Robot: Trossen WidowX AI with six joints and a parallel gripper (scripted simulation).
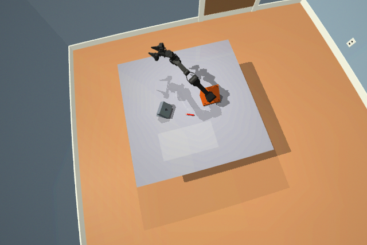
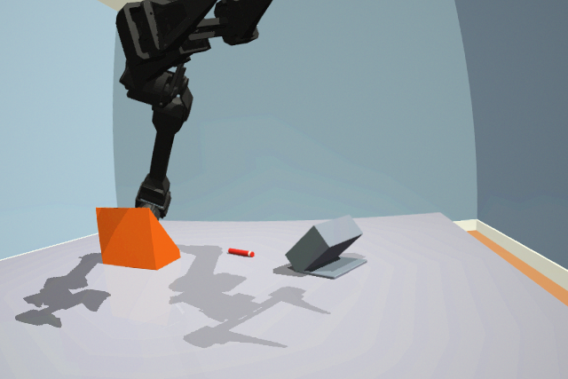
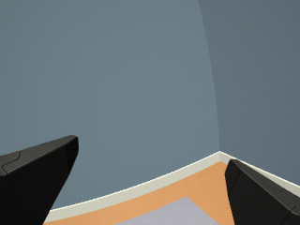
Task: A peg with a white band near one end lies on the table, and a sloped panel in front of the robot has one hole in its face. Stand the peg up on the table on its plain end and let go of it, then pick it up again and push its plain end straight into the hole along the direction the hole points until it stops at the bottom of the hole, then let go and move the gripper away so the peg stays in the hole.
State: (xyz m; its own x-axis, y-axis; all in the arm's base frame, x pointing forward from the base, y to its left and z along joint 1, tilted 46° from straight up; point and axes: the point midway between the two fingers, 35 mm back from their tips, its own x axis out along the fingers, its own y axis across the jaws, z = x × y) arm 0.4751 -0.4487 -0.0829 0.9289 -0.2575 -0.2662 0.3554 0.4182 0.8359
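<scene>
My gripper tip is 25 cm past the red peg, 52 cm to the right of it and 39 cm above it. Also, from my gripper tip: grey sloped panel (3 cm behind, 45 cm to the left, 35 cm below).
</scene>
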